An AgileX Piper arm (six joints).
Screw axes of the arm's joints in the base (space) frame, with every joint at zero. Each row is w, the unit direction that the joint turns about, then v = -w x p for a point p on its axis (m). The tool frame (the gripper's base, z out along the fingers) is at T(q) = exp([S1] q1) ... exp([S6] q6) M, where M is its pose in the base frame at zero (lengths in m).
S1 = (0, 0, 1, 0, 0, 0)
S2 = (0, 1, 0, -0.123, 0, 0)
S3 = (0, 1, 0, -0.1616, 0, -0.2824)
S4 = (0.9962, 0, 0.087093, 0, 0.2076, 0)
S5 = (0, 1, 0, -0.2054, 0, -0.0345)
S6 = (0.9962, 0, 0.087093, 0, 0.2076, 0)
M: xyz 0.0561 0 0.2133 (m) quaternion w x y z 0.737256 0 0.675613 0
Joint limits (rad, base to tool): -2.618..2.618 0..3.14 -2.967..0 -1.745..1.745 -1.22..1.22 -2.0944..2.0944
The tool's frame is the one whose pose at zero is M.
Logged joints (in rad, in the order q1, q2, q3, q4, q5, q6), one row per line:
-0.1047, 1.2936, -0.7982, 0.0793, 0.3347, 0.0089
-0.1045, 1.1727, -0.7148, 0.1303, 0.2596, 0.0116
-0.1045, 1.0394, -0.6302, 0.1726, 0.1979, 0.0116
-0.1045, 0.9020, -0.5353, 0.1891, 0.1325, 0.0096
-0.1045, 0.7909, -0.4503, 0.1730, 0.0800, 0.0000
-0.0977, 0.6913, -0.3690, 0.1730, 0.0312, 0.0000
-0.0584, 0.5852, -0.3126, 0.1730, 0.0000, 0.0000
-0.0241, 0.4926, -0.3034, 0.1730, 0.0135, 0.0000
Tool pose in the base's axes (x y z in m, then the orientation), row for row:
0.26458, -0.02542, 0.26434, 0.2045, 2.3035, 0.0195
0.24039, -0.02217, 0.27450, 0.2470, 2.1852, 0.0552
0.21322, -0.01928, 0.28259, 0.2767, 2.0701, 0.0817
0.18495, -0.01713, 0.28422, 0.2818, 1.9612, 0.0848
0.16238, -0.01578, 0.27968, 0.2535, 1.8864, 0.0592
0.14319, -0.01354, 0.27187, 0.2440, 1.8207, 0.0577
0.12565, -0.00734, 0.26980, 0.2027, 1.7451, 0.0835
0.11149, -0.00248, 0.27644, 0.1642, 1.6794, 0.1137
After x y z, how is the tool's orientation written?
As a rotation vector, in radians.
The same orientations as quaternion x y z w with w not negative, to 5 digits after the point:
0.08094, 0.91171, 0.00772, 0.40271
0.10006, 0.88525, 0.02236, 0.45368
0.11451, 0.85667, 0.03381, 0.50186
0.11892, 0.82763, 0.03579, 0.54737
0.10845, 0.80701, 0.02533, 0.57994
0.10554, 0.78753, 0.02496, 0.60666
0.08878, 0.76435, 0.03657, 0.63761
0.07266, 0.74314, 0.05031, 0.66327

